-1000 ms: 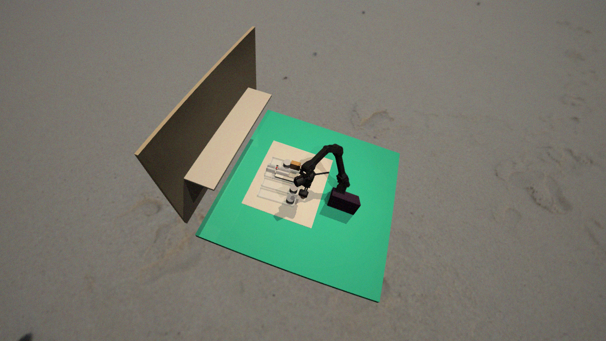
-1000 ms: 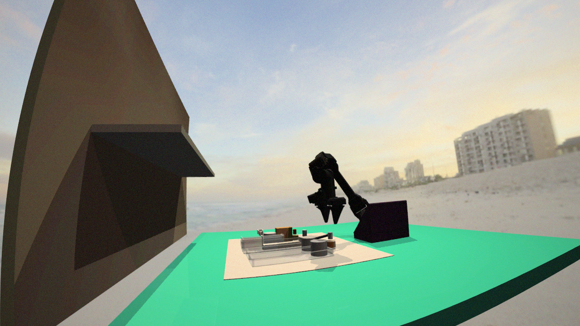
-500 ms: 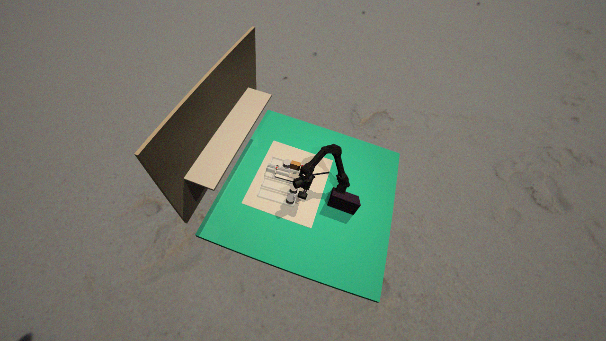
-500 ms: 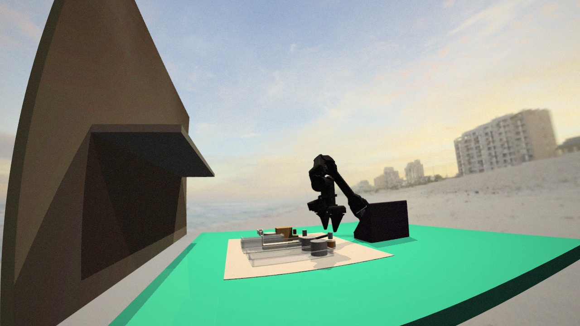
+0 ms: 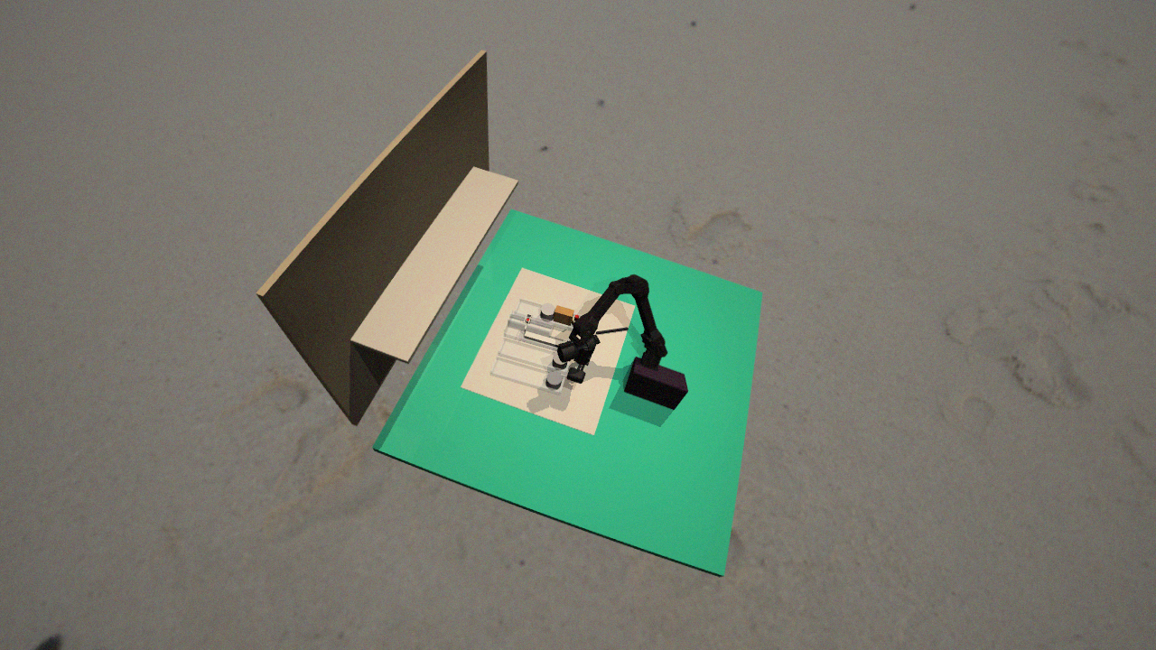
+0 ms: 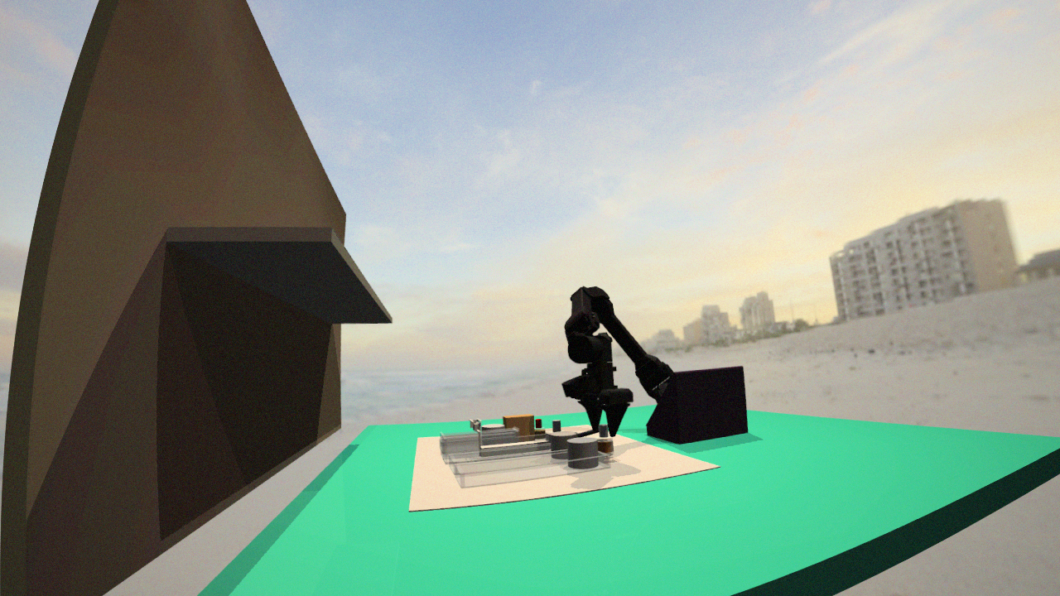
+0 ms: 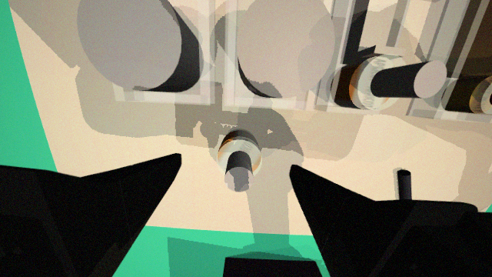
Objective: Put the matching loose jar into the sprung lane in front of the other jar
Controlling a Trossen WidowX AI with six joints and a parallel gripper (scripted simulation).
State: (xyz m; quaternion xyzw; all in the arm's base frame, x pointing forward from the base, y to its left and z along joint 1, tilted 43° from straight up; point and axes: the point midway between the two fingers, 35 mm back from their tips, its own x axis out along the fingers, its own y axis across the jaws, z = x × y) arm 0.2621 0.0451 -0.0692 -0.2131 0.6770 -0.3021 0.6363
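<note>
Right now the small jar is 23 cm to the right of my gripper tip, 6 cm ahead of it and 1 cm below it. The rest, counted from my gripper tip: shelf: 57 cm ahead, 32 cm above, 16 cm to the right; then black stick: 24 cm to the right, 10 cm behind, 4 cm below; then brown box: 23 cm to the right, 12 cm ahead, 1 cm below.
</note>
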